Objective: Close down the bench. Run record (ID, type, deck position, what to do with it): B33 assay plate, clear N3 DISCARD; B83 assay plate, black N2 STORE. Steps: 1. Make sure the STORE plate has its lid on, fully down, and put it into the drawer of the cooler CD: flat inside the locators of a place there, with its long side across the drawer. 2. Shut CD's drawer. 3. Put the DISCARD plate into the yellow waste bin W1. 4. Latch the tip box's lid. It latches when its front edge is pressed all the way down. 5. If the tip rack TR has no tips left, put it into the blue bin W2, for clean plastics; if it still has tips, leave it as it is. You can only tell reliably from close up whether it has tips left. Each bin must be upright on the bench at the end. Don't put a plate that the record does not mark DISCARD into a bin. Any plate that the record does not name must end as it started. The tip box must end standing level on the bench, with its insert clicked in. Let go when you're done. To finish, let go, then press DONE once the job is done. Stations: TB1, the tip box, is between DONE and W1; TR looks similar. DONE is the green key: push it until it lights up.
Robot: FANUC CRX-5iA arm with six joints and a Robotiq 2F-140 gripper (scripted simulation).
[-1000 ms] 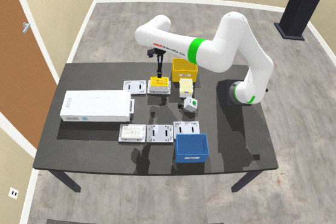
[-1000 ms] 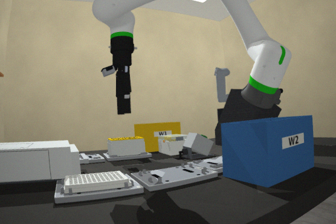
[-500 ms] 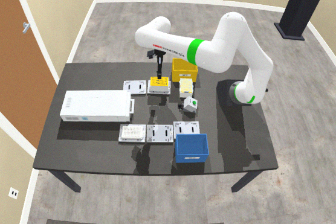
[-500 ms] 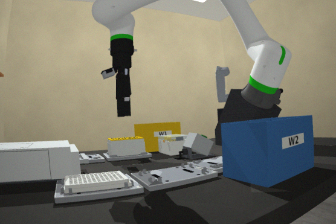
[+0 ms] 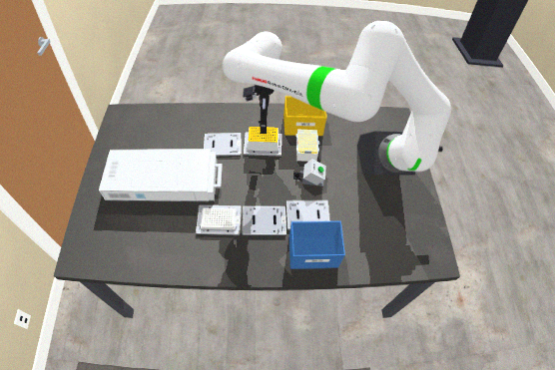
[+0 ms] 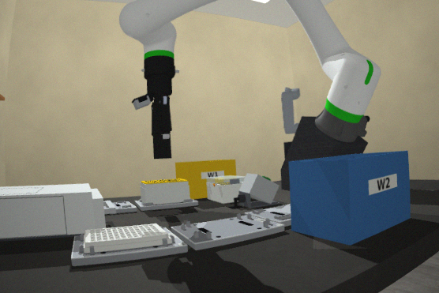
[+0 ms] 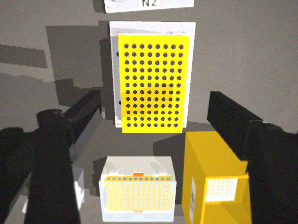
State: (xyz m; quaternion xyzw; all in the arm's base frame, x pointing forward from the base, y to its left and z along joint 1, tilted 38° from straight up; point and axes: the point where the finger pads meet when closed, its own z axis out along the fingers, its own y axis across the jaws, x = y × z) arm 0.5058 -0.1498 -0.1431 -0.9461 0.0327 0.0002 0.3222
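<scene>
Now: the tip rack TR 1 cm behind my hand, 1 cm to the right of it and 11 cm below it. Round my hand: clear tip box lid: 19 cm behind, 3 cm to the left, 10 cm below; yellow tip box insert: 19 cm behind, 3 cm to the left, 11 cm below; tip box TB1: 19 cm behind, 3 cm to the left, 12 cm below.
</scene>
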